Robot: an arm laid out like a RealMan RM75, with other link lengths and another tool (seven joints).
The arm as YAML. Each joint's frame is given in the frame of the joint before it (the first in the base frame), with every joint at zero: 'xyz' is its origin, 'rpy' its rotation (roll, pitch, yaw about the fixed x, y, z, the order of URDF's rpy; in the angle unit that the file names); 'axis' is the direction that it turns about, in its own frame. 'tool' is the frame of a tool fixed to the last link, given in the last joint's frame.
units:
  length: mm
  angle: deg
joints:
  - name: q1
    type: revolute
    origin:
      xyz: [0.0, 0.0, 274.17]
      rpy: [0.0, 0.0, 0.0]
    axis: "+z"
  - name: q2
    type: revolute
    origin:
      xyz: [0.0, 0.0, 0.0]
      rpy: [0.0, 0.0, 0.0]
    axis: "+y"
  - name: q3
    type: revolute
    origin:
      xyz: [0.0, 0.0, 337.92]
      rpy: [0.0, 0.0, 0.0]
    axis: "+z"
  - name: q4
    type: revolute
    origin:
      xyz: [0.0, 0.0, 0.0]
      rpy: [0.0, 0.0, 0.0]
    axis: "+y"
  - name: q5
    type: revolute
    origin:
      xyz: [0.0, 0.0, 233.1]
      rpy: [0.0, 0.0, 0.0]
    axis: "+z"
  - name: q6
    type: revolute
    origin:
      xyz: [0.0, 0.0, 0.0]
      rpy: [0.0, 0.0, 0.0]
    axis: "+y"
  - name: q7
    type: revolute
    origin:
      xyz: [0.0, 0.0, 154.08]
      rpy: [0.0, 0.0, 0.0]
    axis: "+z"
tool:
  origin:
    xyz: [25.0, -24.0, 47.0]
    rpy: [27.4, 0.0, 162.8]
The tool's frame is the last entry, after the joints.
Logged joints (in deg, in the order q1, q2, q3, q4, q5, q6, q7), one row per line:
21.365 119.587 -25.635 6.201 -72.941 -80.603 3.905
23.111 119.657 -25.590 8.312 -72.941 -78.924 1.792
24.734 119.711 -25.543 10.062 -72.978 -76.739 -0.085
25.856 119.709 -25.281 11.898 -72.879 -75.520 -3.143
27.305 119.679 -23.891 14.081 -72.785 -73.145 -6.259
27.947 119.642 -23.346 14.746 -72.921 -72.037 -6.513
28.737 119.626 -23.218 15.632 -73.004 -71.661 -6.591
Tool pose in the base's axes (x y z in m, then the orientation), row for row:
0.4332 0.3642 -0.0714 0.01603 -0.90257 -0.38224 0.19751
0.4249 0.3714 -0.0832 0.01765 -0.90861 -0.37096 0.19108
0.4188 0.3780 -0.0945 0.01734 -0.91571 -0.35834 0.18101
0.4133 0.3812 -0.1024 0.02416 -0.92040 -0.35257 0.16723
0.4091 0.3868 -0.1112 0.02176 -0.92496 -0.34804 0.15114
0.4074 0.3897 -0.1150 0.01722 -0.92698 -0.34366 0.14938
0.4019 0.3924 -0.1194 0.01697 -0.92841 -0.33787 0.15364
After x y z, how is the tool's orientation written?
As a quaternion, x y z w.
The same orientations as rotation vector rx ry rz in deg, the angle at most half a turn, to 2 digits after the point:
2.57 -144.75 -61.30
2.84 -146.23 -59.70
2.81 -148.18 -57.99
3.94 -150.06 -57.48
3.58 -152.16 -57.25
2.84 -152.64 -56.59
2.79 -152.51 -55.50

